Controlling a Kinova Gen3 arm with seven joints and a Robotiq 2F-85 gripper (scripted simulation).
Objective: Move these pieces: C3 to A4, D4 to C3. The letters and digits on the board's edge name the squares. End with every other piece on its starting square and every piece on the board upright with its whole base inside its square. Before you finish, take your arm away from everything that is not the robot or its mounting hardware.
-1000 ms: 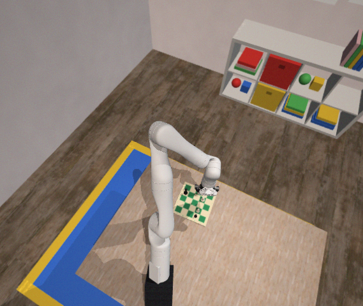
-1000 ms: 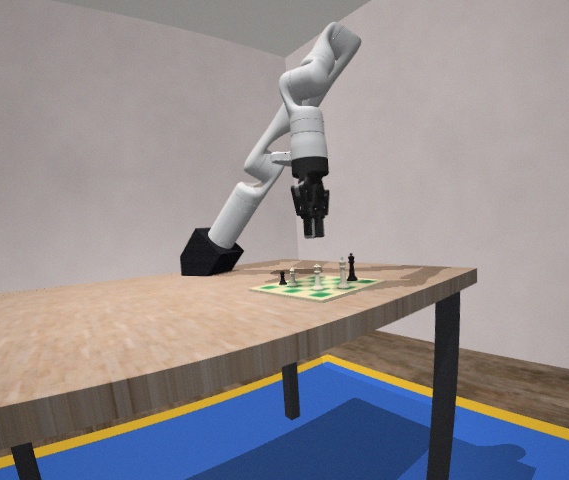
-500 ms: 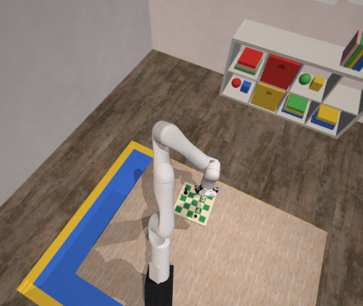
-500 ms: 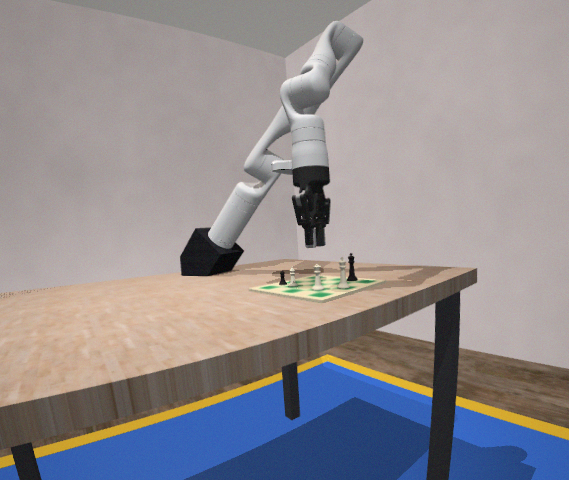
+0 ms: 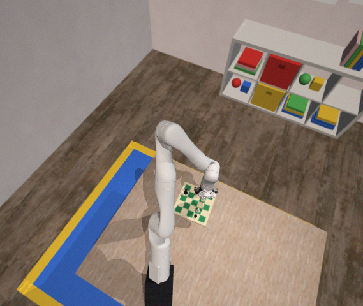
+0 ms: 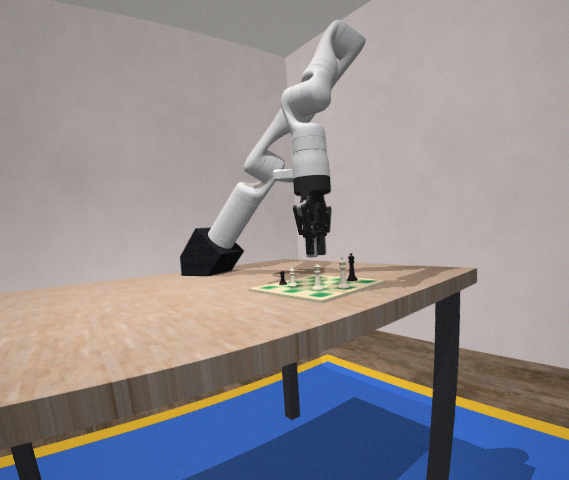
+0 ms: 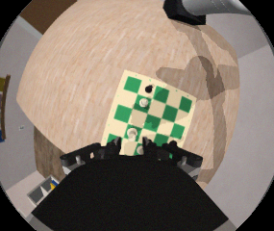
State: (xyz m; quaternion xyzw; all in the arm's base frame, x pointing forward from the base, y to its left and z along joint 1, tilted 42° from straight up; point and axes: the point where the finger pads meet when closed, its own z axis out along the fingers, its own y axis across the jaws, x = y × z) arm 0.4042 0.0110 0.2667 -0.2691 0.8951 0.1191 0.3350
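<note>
My hand is 60 mm above the tall white piece, 50 mm to the right of it and 20 mm short of it. From my hand the other things lie so: tall black piece 110 mm to the left, 60 mm below, 50 mm behind; then white pawn 70 mm below, 70 mm behind, 30 mm to the right; then green-and-cream chessboard 90 mm below, 50 mm behind, 20 mm to the left.
</note>
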